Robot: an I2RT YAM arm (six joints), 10 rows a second.
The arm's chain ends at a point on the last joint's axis. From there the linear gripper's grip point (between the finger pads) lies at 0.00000 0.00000 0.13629 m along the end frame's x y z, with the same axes.
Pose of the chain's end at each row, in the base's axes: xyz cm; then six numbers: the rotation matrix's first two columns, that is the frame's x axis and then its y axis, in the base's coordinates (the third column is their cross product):
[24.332 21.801 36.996 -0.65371 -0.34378 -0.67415 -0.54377 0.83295 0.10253]
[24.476 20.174 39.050 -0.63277 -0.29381 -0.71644 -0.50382 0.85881 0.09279]
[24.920 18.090 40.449 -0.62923 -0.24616 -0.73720 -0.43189 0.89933 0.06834]
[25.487 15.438 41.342 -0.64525 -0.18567 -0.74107 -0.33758 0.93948 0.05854]
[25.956 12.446 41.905 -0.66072 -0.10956 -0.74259 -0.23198 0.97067 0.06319]
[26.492 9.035 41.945 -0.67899 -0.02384 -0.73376 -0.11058 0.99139 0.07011]
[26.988 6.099 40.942 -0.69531 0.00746 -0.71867 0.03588 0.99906 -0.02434]
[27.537 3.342 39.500 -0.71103 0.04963 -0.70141 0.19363 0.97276 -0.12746]
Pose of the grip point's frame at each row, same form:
[31.505 27.711 27.027 -0.65371 -0.34378 -0.67415 -0.54377 0.83295 0.10253]
[32.490 25.894 29.626 -0.63277 -0.29381 -0.71644 -0.50382 0.85881 0.09279]
[33.727 23.015 31.288 -0.62923 -0.24616 -0.73720 -0.43189 0.89933 0.06834]
[34.828 19.362 32.226 -0.64525 -0.18567 -0.74107 -0.33758 0.93948 0.05854]
[35.686 15.363 32.818 -0.66072 -0.10956 -0.74259 -0.23198 0.97067 0.06319]
[36.384 10.790 32.735 -0.67899 -0.02384 -0.73376 -0.11058 0.99139 0.07011]
[36.771 5.517 31.471 -0.69531 0.00746 -0.71867 0.03588 0.99906 -0.02434]
[36.750 0.256 29.942 -0.71103 0.04963 -0.70141 0.19363 0.97276 -0.12746]

